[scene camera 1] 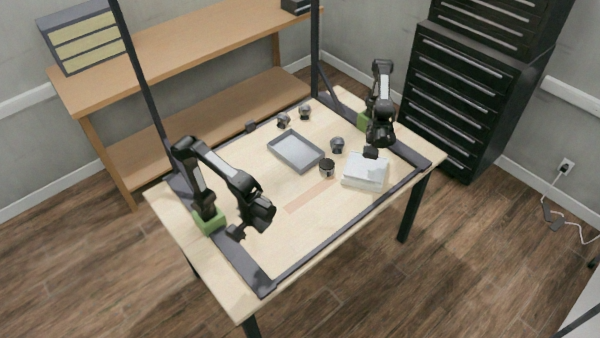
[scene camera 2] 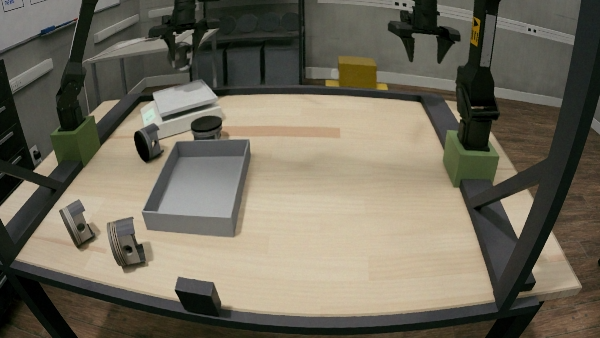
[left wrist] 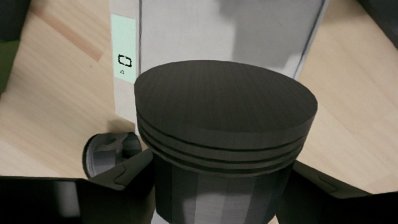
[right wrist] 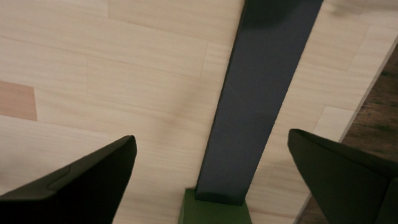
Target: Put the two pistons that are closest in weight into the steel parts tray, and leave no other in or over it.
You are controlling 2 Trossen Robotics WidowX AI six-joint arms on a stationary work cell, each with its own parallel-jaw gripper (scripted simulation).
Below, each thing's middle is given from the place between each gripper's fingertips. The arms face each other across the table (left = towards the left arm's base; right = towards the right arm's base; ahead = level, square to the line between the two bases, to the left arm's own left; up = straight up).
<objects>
Right now my left hand is 15 cm above the grey pan [scene camera 2: 170, 100], 1 cm to the right of it and 1 cm past it. The rest, counted from my left hand: white scale [scene camera 2: 179, 122] 16 cm below, 2 cm to the left, 1 cm behind; steel parts tray [scene camera 2: 199, 178] 32 cm behind, 19 cm below, 14 cm to the right.
Now: the steel parts tray 34 cm behind my right hand, 45 cm to the left of it and 19 cm below it. Round my right hand: white scale 3 cm behind, 61 cm to the left, 16 cm below; then grey pan 3 cm behind, 60 cm to the left, 14 cm below.
</objects>
